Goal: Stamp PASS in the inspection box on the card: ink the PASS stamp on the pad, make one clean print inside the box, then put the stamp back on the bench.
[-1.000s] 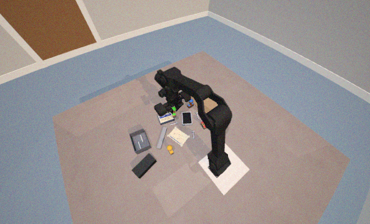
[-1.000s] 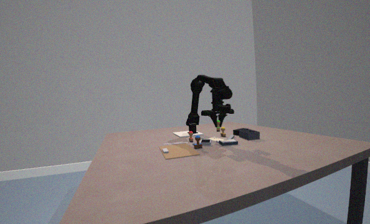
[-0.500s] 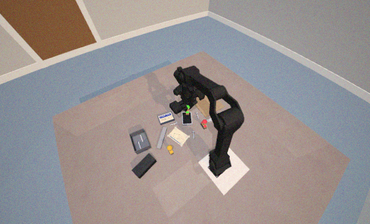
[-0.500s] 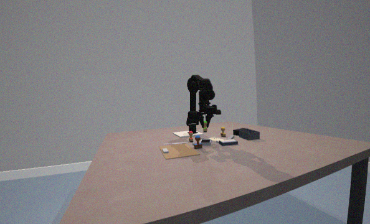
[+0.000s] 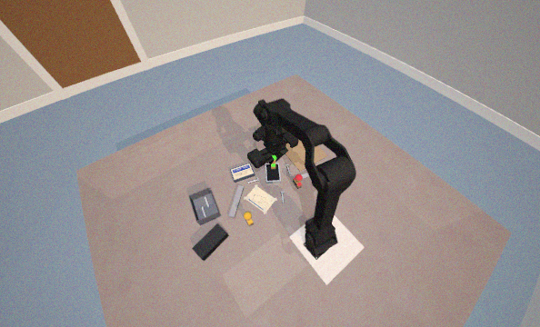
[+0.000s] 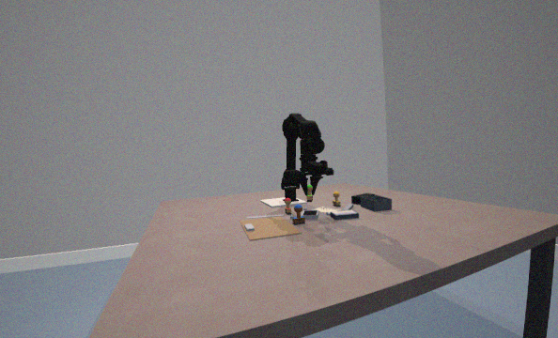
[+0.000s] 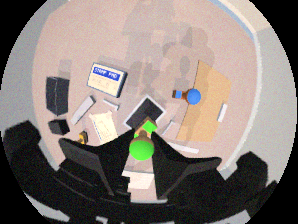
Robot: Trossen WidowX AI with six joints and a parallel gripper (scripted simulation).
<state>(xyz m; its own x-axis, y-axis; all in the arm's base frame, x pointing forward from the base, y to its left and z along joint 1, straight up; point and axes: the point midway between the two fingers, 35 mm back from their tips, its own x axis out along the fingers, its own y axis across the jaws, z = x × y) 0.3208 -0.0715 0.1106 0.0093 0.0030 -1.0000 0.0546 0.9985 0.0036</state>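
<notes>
Right now the dark ink pad is 80 mm below my gripper tip. From my gripper tip the other things lie so: red-knobbed stamp: 100 mm behind, 50 mm to the right, 60 mm below; then blue-knobbed stamp: 60 mm ahead, 80 mm to the right, 60 mm below; then green-knobbed stamp: right at my gripper tip.
</notes>
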